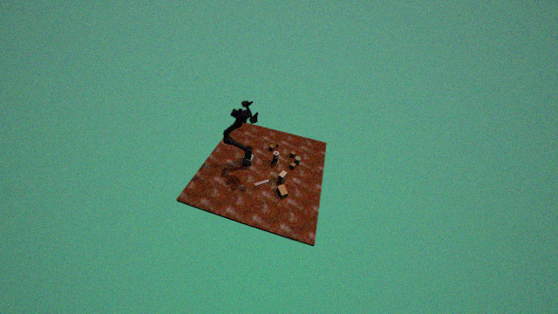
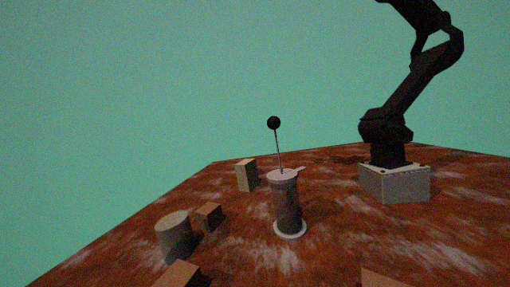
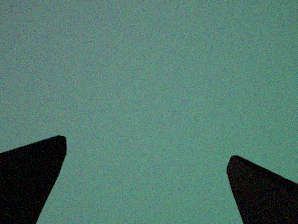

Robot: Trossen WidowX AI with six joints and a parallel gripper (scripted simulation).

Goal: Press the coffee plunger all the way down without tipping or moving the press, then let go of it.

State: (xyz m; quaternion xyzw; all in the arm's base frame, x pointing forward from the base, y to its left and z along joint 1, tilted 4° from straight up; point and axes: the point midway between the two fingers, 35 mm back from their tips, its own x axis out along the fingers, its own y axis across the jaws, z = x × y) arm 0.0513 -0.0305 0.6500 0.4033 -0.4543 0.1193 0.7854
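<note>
My gripper tip is now 630 mm above the coffee press, 190 mm short of it and 110 mm to the right of it.
</note>
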